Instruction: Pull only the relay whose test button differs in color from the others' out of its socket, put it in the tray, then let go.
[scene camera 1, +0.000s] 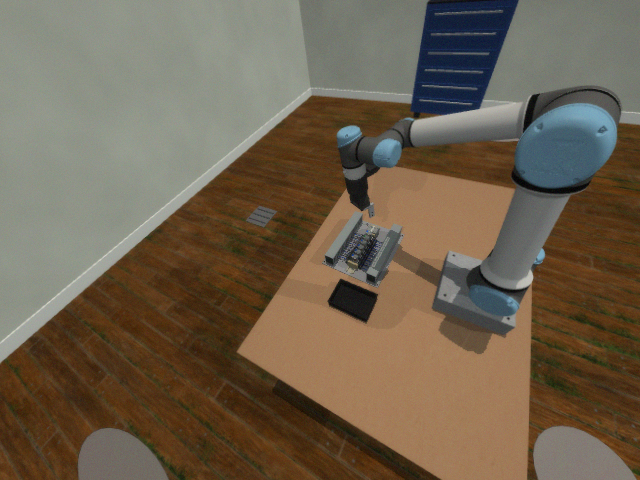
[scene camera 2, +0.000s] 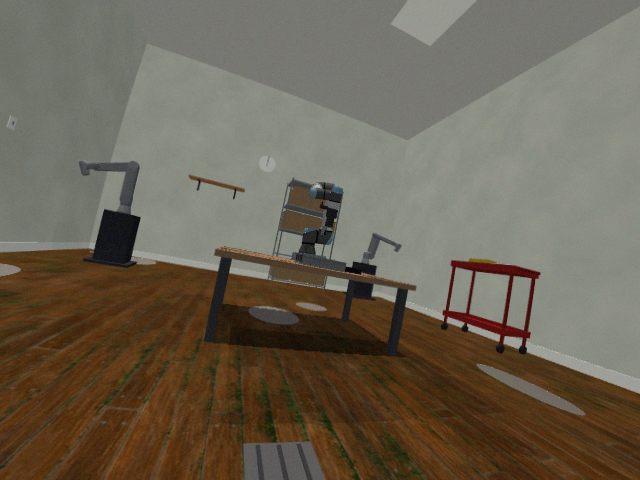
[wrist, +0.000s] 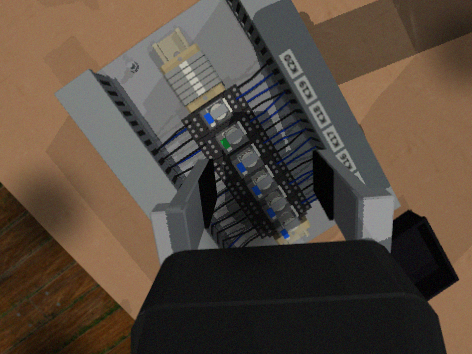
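Where they show: gripper, between the fingertips: (scene camera 1: 367, 213) (scene camera 2: 323, 234) (wrist: 263, 175); arm's base, origin of its link: (scene camera 2: 306, 254).
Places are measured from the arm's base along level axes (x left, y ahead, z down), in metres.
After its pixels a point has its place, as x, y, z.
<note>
The relay with the green test button (wrist: 234, 136) {-0.112, 0.477, 0.005} sits in its socket, second in the row from the cream terminal blocks. The other relays in the row, such as the end relay (wrist: 218, 111) {-0.141, 0.471, 0.005} and the third relay (wrist: 248, 159) {-0.085, 0.483, 0.005}, have blue buttons and are seated. My gripper (scene camera 1: 370, 210) {-0.105, 0.478, -0.149} (wrist: 263, 175) {-0.105, 0.478, -0.149} is open and empty, above the far end of the panel in scene camera 1. In the wrist view the green-button relay lies up and left of the midpoint between the fingers. The black tray (scene camera 1: 353, 299) {0.168, 0.459, 0.070} (wrist: 422, 257) {0.205, 0.400, 0.070} lies beside the panel; no relay shows in it. Button colours are unclear in scene camera 1.
Two raised grey wire ducts, the left duct (scene camera 1: 343, 240) {-0.067, 0.573, 0.010} (wrist: 120, 145) {-0.184, 0.565, 0.010} and the labelled duct (scene camera 1: 385, 254) {-0.042, 0.380, 0.010} (wrist: 327, 107) {-0.067, 0.388, 0.010}, flank the relay row. Blue and black wires run between sockets and ducts. Cream terminal blocks (wrist: 192, 77) {-0.183, 0.467, 0.027} stand at one row end. The arm's base plate (scene camera 1: 454, 281) {0.020, 0.116, -0.005} is at the right.
</note>
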